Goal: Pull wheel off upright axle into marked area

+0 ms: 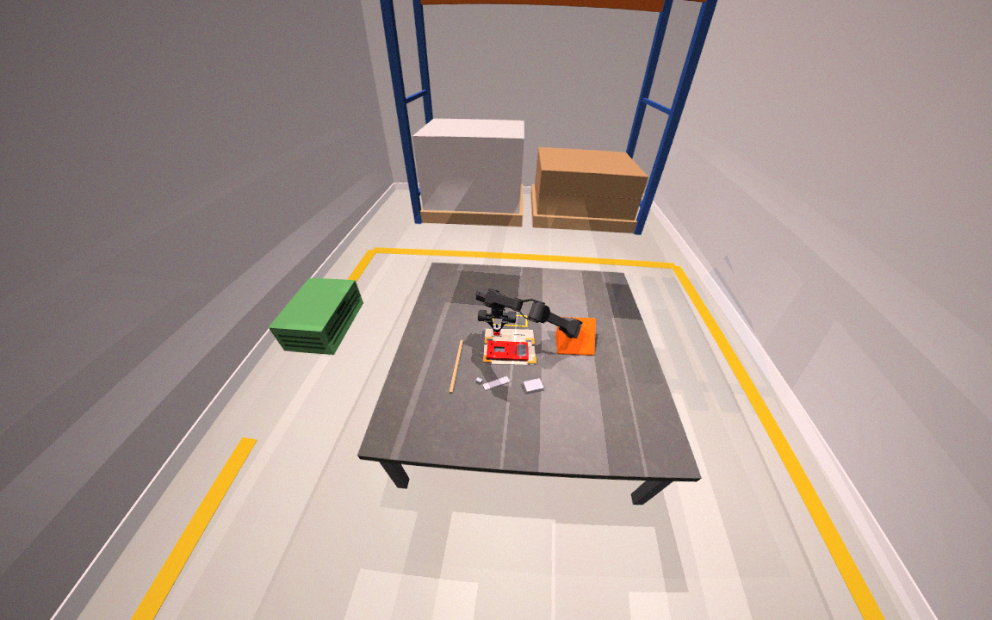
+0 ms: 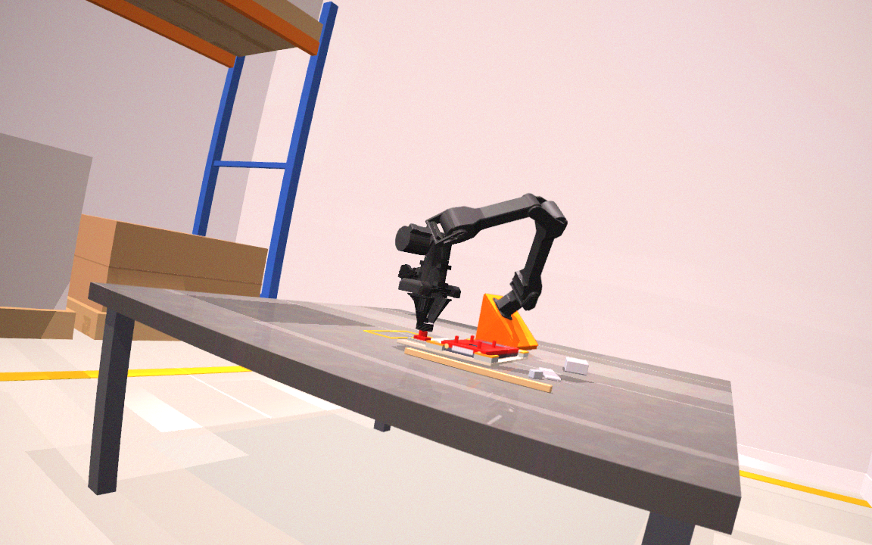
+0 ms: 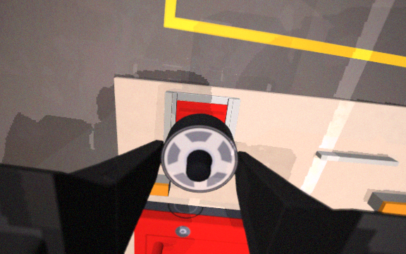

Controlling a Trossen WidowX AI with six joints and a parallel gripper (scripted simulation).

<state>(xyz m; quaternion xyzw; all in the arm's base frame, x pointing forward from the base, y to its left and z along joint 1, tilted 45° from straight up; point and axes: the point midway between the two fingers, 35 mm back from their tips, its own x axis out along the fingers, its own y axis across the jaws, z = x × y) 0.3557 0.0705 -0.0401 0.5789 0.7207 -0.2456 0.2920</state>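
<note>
The black axle is 1 cm below my gripper tip. Round my gripper tip: wheel (right at my gripper tip); wooden stick (14 cm ahead, 24 cm to the left, 4 cm below).
</note>
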